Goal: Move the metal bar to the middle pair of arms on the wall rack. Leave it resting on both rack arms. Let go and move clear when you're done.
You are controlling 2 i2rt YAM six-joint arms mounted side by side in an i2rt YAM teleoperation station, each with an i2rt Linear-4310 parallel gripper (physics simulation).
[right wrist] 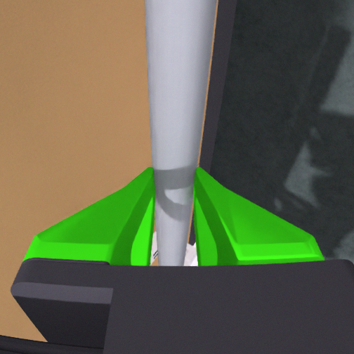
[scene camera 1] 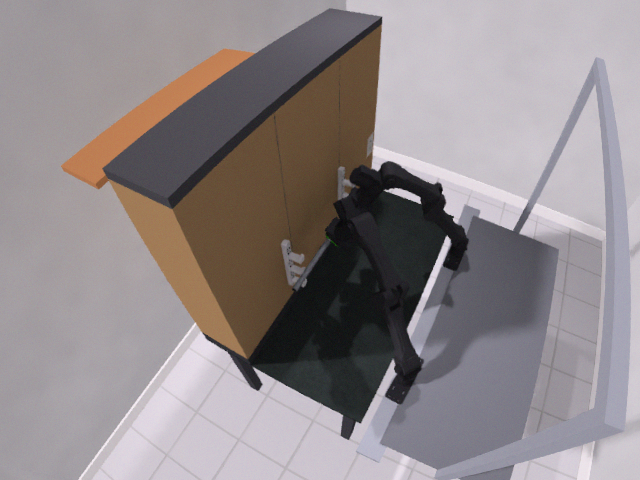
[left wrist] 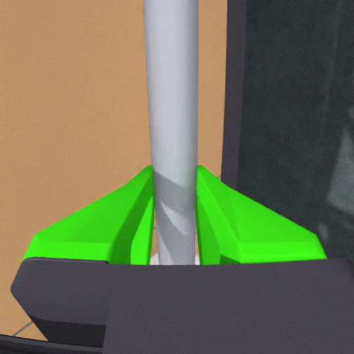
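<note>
The grey metal bar [scene camera 1: 313,264] [left wrist: 172,100] [right wrist: 180,100] runs along the wooden wall. In the scene view its near end overlaps the lower part of the near white rack bracket [scene camera 1: 286,258], around the lowest arm; whether it touches any rack arm cannot be told. The far bracket [scene camera 1: 341,180] is partly hidden by the robot arms. My left gripper [scene camera 1: 331,239] [left wrist: 174,176] is shut on the bar, past the near bracket. My right gripper [right wrist: 173,178] is also shut on the bar; in the scene view its fingers are hidden behind the arms.
The tall wooden wall panel [scene camera 1: 222,248] has a dark top ledge [scene camera 1: 248,98]. The dark green table top [scene camera 1: 310,356] lies below the bar. My two arms cross close together near the far bracket. A grey platform [scene camera 1: 480,335] and a pale metal frame [scene camera 1: 615,258] stand at the right.
</note>
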